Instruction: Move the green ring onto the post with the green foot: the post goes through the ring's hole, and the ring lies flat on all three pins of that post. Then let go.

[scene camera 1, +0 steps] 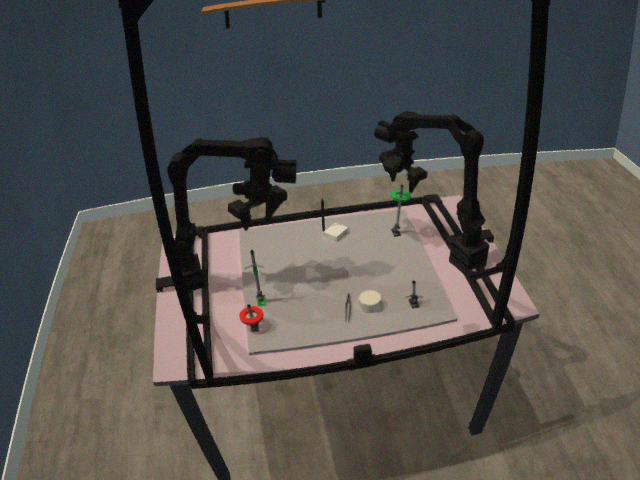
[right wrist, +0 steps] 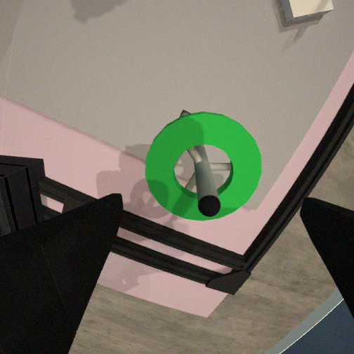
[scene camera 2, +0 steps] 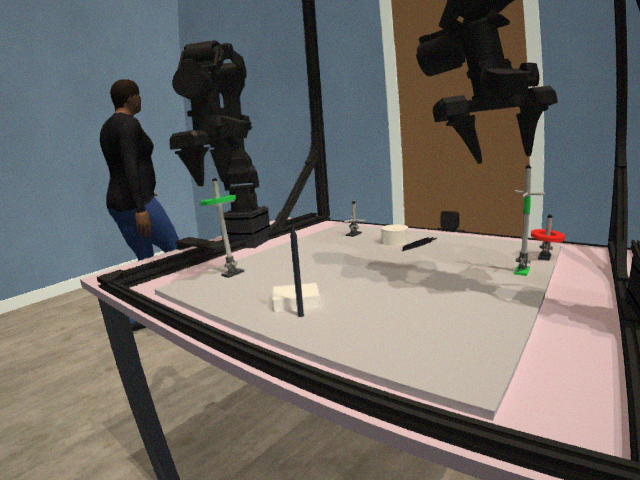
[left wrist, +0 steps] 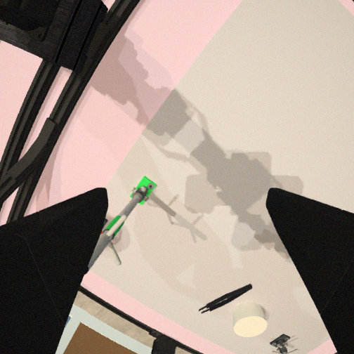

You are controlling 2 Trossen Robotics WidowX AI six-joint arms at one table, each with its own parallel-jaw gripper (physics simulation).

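Frame: origin at the left arm's base, x ahead, y left, z up, level; centimetres.
Seen in the pictures: left gripper, fingertip midpoint: [scene camera 1: 256, 225] [scene camera 2: 504, 159]; right gripper, fingertip midpoint: [scene camera 1: 401, 187] [scene camera 2: 213, 183]; left arm's base, link origin: [scene camera 1: 185, 265]; right arm's base, link origin: [scene camera 1: 470, 242] [scene camera 2: 243, 210].
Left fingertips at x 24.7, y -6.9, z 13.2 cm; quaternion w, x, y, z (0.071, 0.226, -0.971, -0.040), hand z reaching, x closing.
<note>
Pixels of each thing's top centre, then the offset from my left fingertips to it. "spot": a spot on its surface instead.
- green ring, top centre: [scene camera 2: 217, 196] [scene camera 1: 400, 194] dx +51.3, dy +7.0, dz -5.1 cm
- tall grey post, surface spot: [scene camera 2: 224, 237] [scene camera 1: 397, 213] spot: dx +50.4, dy +7.4, dz -13.2 cm
- post with the green foot, surface spot: [scene camera 2: 525, 232] [scene camera 1: 257, 281] spot: dx -3.7, dy -9.4, dz -13.3 cm
- red ring, top centre: [scene camera 2: 547, 232] [scene camera 1: 251, 314] dx -8.6, dy -20.2, dz -15.6 cm
- empty short post, surface spot: [scene camera 2: 353, 211] [scene camera 1: 412, 287] spot: dx +38.8, dy -28.1, dz -14.6 cm
- white cylinder, top centre: [scene camera 2: 394, 227] [scene camera 1: 369, 297] dx +26.4, dy -24.3, dz -17.4 cm
- dark tweezers, top centre: [scene camera 2: 420, 241] [scene camera 1: 347, 306] dx +19.7, dy -22.9, dz -19.9 cm
- white block, top centre: [scene camera 2: 295, 291] [scene camera 1: 335, 229] dx +29.8, dy +14.5, dz -18.9 cm
- upright dark pen, top centre: [scene camera 2: 292, 221] [scene camera 1: 321, 196] dx +26.6, dy +18.3, dz -6.9 cm
The green ring [scene camera 1: 393, 196] [scene camera 2: 209, 201] [right wrist: 245, 165] lies about level, high on a tall grey post [scene camera 1: 398, 217] [scene camera 2: 224, 237] with a dark foot. My right gripper [scene camera 1: 402, 184] [scene camera 2: 213, 184] [right wrist: 213, 204] is open and empty close above that post's top. The post with the green foot [scene camera 1: 256, 281] [scene camera 2: 525, 232] [left wrist: 131, 206] stands at the left in scene camera 1 and carries no ring; its pins sit high, above a green band. My left gripper [scene camera 1: 257, 223] [scene camera 2: 504, 158] [left wrist: 189, 196] is open and empty, higher than this post. The left wrist view hides the post's top behind a finger.
A red ring [scene camera 1: 242, 316] [scene camera 2: 537, 236] sits on a short post beside the green-footed one. An empty short post [scene camera 1: 413, 293] [scene camera 2: 353, 211], a white cylinder [scene camera 1: 370, 302] [scene camera 2: 394, 235], dark tweezers [scene camera 1: 347, 307] [scene camera 2: 419, 243], a white block [scene camera 1: 336, 231] [scene camera 2: 310, 297] and an upright dark pen [scene camera 1: 323, 214] [scene camera 2: 296, 273] stand or lie around.
</note>
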